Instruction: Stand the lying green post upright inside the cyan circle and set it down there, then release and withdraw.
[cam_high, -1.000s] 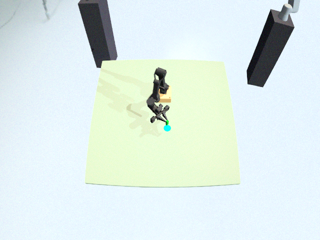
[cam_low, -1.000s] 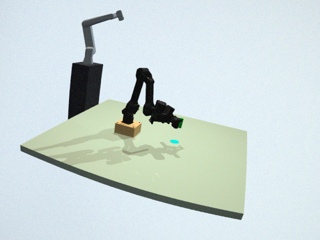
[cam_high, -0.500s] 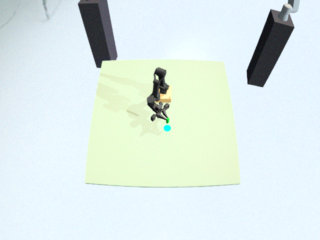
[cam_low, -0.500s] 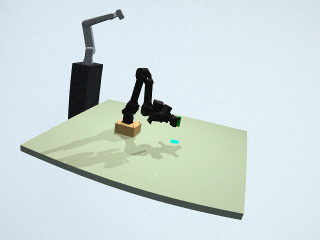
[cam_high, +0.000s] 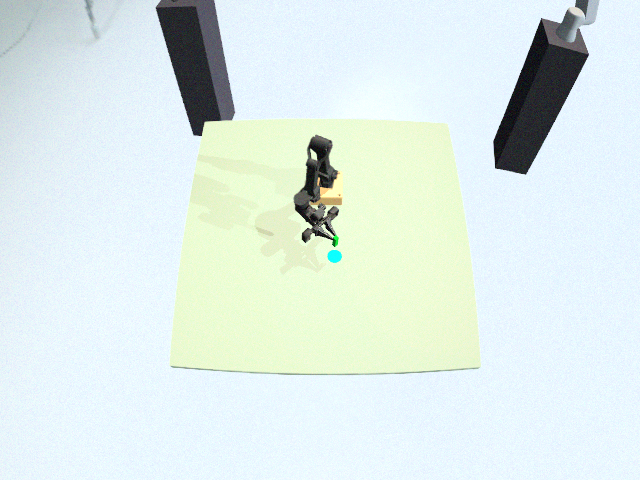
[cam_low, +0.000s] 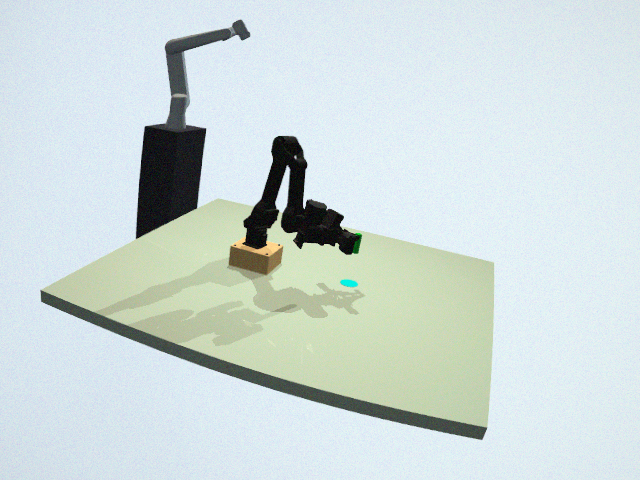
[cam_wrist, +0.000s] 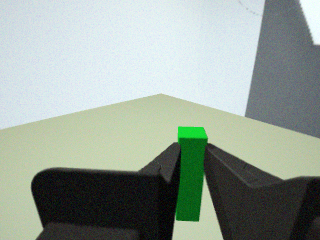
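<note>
Now: gripper tip 160 mm above the cyan circle. Round my gripper tip: green post (20 mm below).
</note>
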